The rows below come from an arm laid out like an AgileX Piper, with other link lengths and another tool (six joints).
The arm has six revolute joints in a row. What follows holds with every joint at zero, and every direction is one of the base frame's. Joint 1 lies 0.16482 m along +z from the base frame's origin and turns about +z. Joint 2 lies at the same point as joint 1 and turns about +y. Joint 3 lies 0.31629 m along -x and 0.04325 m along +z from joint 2 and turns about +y. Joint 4 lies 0.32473 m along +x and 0.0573 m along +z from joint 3 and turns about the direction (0.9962, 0, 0.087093). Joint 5 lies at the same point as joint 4 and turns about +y. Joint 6 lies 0.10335 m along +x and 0.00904 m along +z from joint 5 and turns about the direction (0.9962, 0, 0.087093). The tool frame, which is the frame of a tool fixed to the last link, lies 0.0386 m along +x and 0.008 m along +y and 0.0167 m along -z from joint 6; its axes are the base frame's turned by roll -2.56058, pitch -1.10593 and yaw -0.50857 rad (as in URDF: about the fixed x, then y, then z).
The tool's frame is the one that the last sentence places.
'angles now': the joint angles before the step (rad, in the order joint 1, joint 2, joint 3, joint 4, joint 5, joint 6). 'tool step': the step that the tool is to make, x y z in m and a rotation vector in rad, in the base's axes. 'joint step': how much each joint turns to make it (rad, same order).
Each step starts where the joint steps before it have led.
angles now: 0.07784, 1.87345, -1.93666, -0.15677, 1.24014, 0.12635
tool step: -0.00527, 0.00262, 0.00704, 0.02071, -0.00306, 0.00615
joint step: 0.00000, -0.01549, 0.00001, 0.02261, 0.01029, -0.00464
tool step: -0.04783, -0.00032, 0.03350, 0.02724, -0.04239, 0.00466
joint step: 0.00000, -0.16548, 0.12219, 0.02431, -0.00110, 0.00000
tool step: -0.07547, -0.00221, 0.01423, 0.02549, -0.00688, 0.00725
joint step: 0.00001, -0.23952, 0.22892, 0.02649, 0.00158, -0.00205
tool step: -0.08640, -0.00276, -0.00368, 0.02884, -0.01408, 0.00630
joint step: 0.00001, -0.27406, 0.25580, 0.02836, 0.00198, 0.00001
